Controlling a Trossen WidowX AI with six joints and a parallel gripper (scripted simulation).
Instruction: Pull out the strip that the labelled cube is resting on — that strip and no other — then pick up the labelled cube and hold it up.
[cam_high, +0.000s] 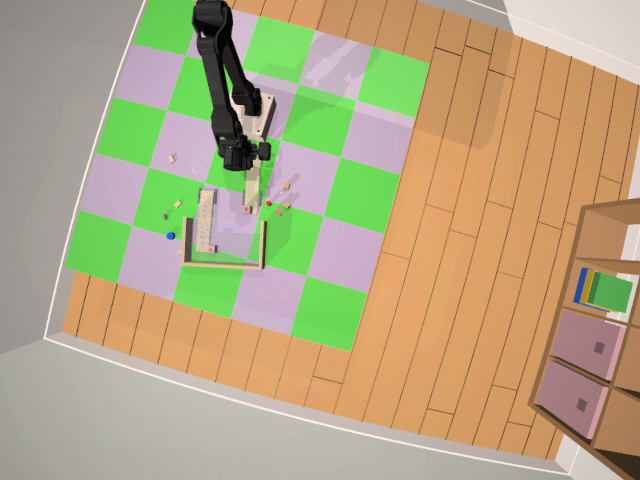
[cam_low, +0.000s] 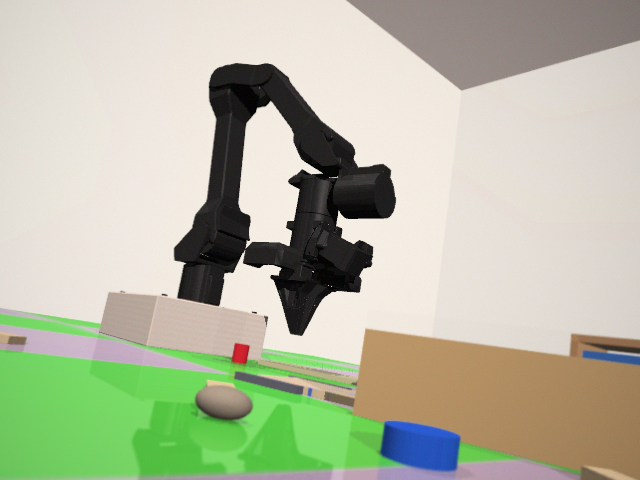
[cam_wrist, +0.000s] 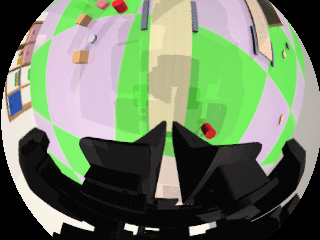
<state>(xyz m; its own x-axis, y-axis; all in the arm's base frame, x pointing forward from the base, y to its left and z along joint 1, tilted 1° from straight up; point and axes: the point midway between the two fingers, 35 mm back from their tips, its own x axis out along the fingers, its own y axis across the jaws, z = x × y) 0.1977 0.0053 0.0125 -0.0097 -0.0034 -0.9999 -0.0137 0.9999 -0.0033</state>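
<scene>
My gripper tip is now 9 cm short of the beige strip and 4 cm above it. Round my gripper tip: grey stone 36 cm to the right, 26 cm ahead, 4 cm below; then blue disc 34 cm ahead, 32 cm to the right, 4 cm below; then pink block 20 cm ahead, 12 cm to the left, 4 cm below.
</scene>
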